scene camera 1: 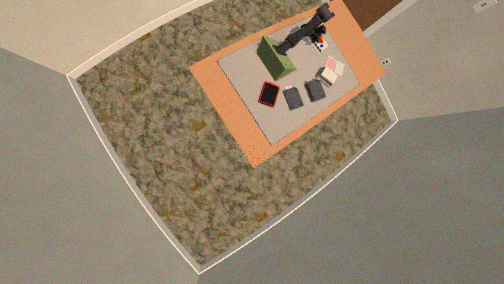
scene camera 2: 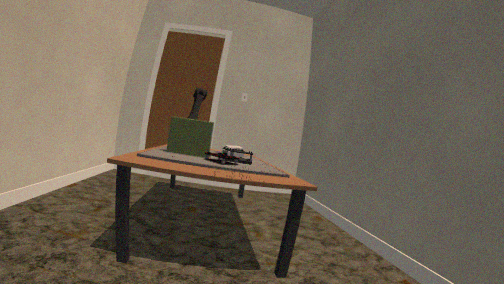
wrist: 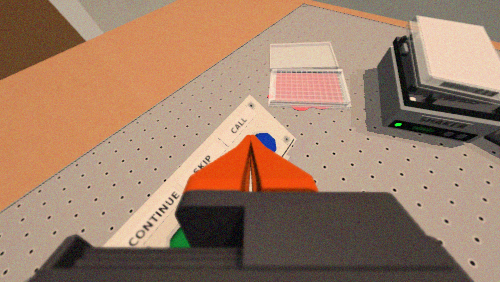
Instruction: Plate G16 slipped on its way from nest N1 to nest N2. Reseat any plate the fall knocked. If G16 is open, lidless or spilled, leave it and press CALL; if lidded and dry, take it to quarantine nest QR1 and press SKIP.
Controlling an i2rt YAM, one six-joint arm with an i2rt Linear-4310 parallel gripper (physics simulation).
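Frame: origin at the arm's base, x ahead, y left, z up, level; centimetres.
Seen in the pictures: gripper, fingertip midpoint: (scene camera 1: 322,42) (wrist: 250,141); arm's base, link origin: (scene camera 1: 279,51) (scene camera 2: 189,133).
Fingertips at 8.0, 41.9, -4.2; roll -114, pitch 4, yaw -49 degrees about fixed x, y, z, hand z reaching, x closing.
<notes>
Pixels of each thing's top centre, then the offset from my fingertips to it, as dx, dy, dz. "pt": a spot on its surface instead. Level surfaces: height alone.
- blue button, surface spot: (wrist: 266,142) pt +1.7, -0.4, -2.1
- cream panel, surface spot: (wrist: 239,112) pt +2.2, +3.5, -0.9
- green button, surface spot: (wrist: 178,239) pt -8.6, -0.6, -1.6
- open plate with pink wells, top centre: (wrist: 308,83) (scene camera 1: 331,63) +17.6, +3.3, -7.6
- pink liquid, surface spot: (wrist: 307,107) pt +14.0, +0.9, -8.7
- clear lid, top centre: (wrist: 301,54) (scene camera 1: 339,68) +25.2, +9.2, -8.2
- plate with a pale top, top centre: (wrist: 465,41) (scene camera 1: 330,74) +25.9, -10.3, -0.5
- shaker, surface spot: (wrist: 425,127) pt +18.9, -13.1, -7.3
- red-rimmed black nest, top centre: (scene camera 2: 222,154) (scene camera 1: 269,93) +14.2, -63.0, -4.4
- perforated grey mat, surface height: dz -8.9
My gripper (wrist: 250,141) is shut and empty, with its orange fingertips over the button panel, beside the blue button (wrist: 266,142) by the CALL label. The cream panel (wrist: 239,112) also reads SKIP and CONTINUE; a green button (wrist: 178,239) shows partly. An open plate with pink wells (wrist: 309,87) (scene camera 1: 330,63) lies on the mat, with pink liquid (wrist: 307,108) at its near edge. A clear lid (wrist: 301,55) (scene camera 1: 339,68) lies off it, just behind. A plate with a pale top (wrist: 457,52) (scene camera 1: 329,74) sits on the shaker (wrist: 425,127), looking tilted. No plate label is readable.
A green box-like block (scene camera 1: 276,57) (scene camera 2: 190,136) stands near the arm. Two dark grey devices (scene camera 1: 293,98) (scene camera 1: 315,90) and a red-rimmed black nest (scene camera 1: 269,94) stand on the perforated grey mat (scene camera 1: 272,132) (wrist: 380,215). The orange table edge (wrist: 100,90) runs beyond the panel.
</notes>
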